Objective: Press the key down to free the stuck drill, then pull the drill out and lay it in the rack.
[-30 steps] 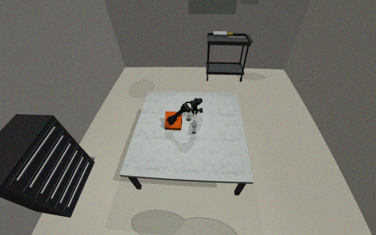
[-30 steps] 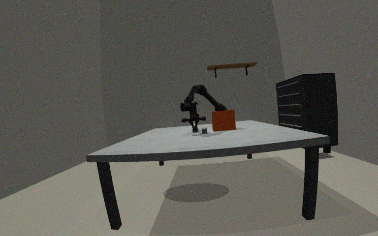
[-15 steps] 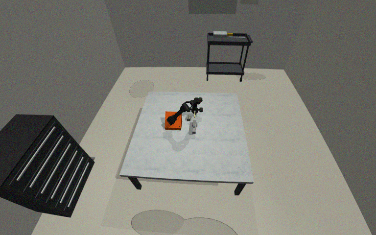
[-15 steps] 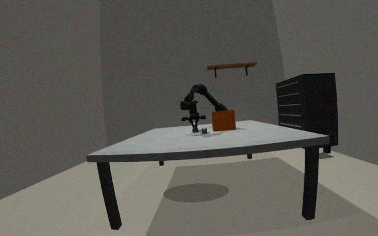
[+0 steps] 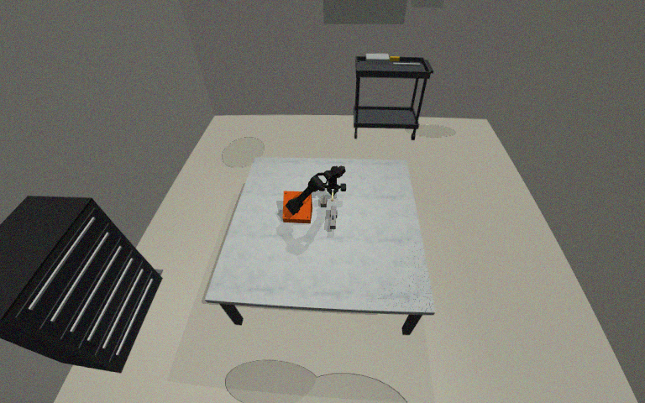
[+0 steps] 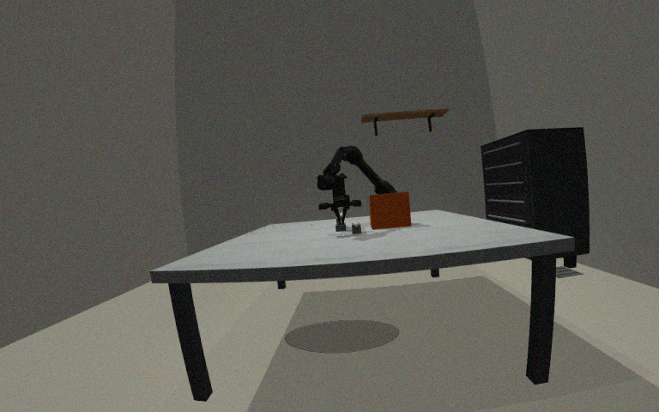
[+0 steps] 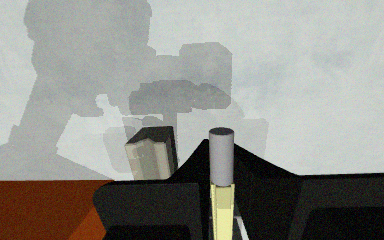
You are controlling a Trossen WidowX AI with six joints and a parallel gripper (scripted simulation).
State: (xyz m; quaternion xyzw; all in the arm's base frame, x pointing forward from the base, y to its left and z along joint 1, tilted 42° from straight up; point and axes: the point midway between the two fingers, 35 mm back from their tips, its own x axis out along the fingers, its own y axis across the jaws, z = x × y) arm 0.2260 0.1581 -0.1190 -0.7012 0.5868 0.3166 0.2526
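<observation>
My gripper tip is now 1 cm short of the drill, 4 cm to the left of it and 4 cm below it. Also, from my gripper tip: grey grooved block 6 cm behind, 5 cm to the right, 3 cm below.
</observation>
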